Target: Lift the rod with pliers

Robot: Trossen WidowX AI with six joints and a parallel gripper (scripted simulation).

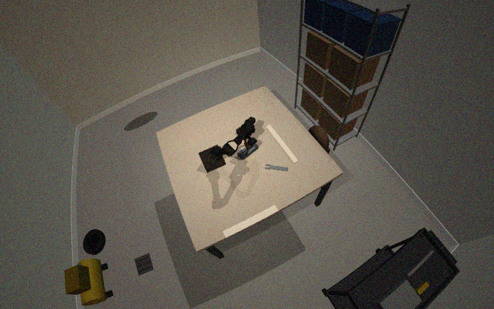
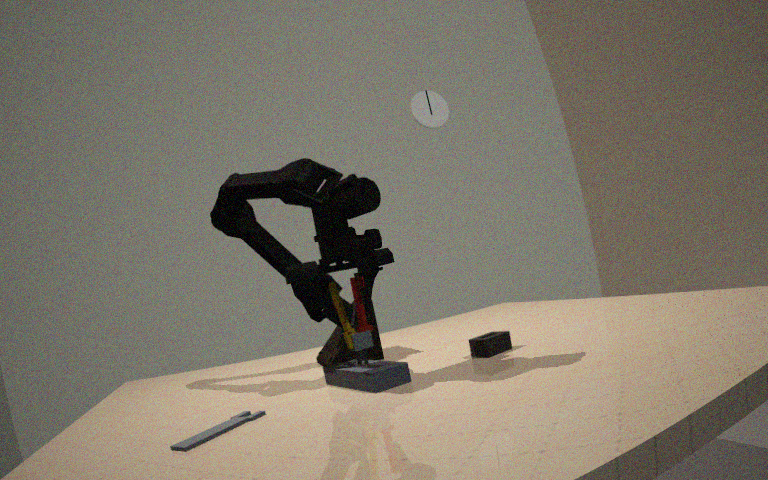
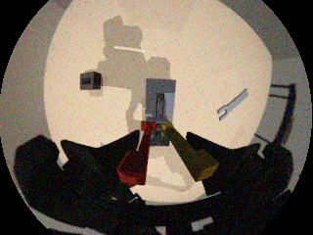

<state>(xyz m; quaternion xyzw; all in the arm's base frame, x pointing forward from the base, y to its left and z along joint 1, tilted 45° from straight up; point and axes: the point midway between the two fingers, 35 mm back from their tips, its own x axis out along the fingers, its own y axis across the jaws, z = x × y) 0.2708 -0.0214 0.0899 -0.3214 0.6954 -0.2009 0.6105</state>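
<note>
The yellow handle is 20 mm to the right of my gripper tip. Also, from my gripper tip: grey channel block (110 mm below); then dark holster (230 mm to the left, 110 mm below, 40 mm ahead); then flat grey forked bar (250 mm to the right, 120 mm below, 90 mm ahead).
</note>
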